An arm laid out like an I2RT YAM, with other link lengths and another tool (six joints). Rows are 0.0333 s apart.
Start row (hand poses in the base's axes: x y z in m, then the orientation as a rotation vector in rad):
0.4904, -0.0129, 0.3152, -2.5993, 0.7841, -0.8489
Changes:
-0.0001, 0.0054, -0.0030, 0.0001, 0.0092, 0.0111
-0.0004, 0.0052, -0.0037, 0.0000, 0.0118, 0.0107
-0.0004, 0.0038, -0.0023, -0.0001, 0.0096, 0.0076
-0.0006, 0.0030, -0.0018, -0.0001, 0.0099, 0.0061
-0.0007, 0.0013, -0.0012, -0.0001, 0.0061, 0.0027
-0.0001, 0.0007, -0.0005, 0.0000, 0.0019, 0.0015
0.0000, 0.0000, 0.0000, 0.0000, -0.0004, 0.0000
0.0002, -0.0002, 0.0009, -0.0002, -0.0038, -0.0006
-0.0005, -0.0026, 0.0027, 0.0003, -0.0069, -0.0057
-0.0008, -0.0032, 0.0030, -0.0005, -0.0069, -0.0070
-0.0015, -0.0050, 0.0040, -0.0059, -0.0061, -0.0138
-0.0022, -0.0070, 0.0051, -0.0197, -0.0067, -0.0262
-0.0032, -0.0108, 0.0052, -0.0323, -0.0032, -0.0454
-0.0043, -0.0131, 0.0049, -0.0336, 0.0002, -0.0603
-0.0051, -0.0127, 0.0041, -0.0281, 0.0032, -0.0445
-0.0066, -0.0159, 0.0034, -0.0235, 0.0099, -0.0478
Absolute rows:
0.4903, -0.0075, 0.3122, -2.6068, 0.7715, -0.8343
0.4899, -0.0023, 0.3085, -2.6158, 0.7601, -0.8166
0.4895, 0.0015, 0.3062, -2.6229, 0.7523, -0.8026
0.4889, 0.0045, 0.3044, -2.6299, 0.7466, -0.7886
0.4882, 0.0058, 0.3032, -2.6340, 0.7445, -0.7802
0.4881, 0.0065, 0.3027, -2.6354, 0.7429, -0.7774
0.4881, 0.0065, 0.3027, -2.6352, 0.7428, -0.7779
0.4883, 0.0063, 0.3036, -2.6331, 0.7426, -0.7830
0.4878, 0.0037, 0.3063, -2.6278, 0.7486, -0.7931
0.4870, 0.0005, 0.3093, -2.6230, 0.7563, -0.8040
0.4855, -0.0045, 0.3133, -2.6221, 0.7724, -0.8189
0.4833, -0.0115, 0.3184, -2.6304, 0.8025, -0.8462
0.4801, -0.0223, 0.3236, -2.6474, 0.8578, -0.8822
0.4758, -0.0354, 0.3285, -2.6630, 0.9355, -0.9186
0.4707, -0.0481, 0.3326, -2.6779, 0.9936, -0.9440
0.4641, -0.0640, 0.3360, -2.6919, 1.0596, -0.9581

